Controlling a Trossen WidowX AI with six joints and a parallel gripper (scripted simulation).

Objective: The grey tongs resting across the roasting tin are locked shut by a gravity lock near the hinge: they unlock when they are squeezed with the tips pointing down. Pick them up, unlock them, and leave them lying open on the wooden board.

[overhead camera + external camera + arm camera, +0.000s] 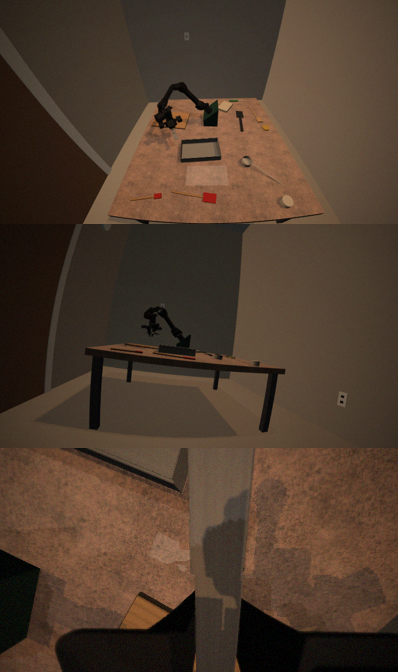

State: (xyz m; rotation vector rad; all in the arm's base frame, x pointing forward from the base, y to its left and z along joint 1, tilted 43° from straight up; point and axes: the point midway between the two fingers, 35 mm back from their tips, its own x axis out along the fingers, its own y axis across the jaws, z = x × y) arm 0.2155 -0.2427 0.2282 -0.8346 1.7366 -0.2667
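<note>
My gripper tip is now 26 cm past the wooden board, 7 cm to the left of it and 11 cm above it. From my gripper tip the other things lie so: roasting tin: 15 cm ahead, 23 cm to the left, 9 cm below; then pale block: 46 cm behind, 53 cm to the left, 10 cm below; then black spatula: 23 cm behind, 66 cm to the left, 11 cm below.
</note>
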